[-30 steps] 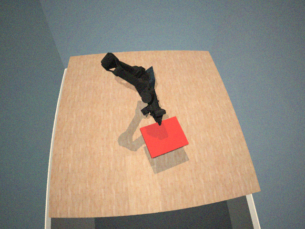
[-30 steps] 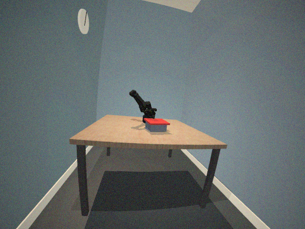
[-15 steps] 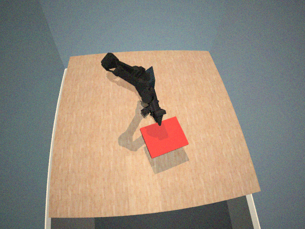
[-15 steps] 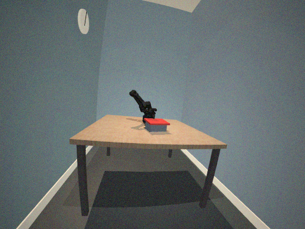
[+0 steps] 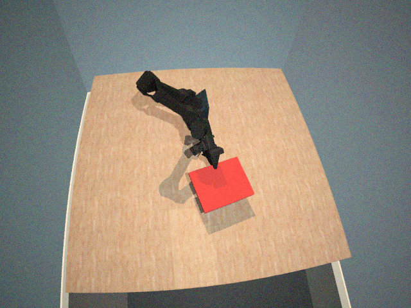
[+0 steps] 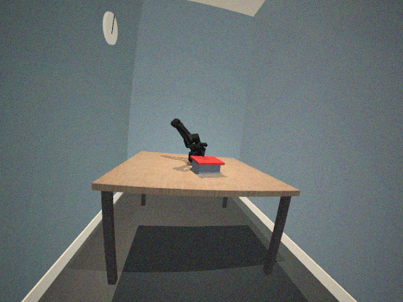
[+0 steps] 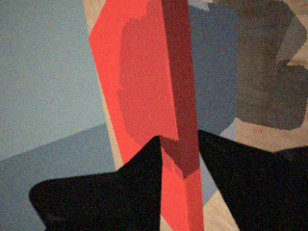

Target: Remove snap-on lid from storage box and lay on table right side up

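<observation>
Now: the red lid 80 mm ahead of my gripper tip and 20 mm to the left of it. Round my gripper tip: grey-blue storage box 70 mm ahead, 60 mm below, 20 mm to the left.
</observation>
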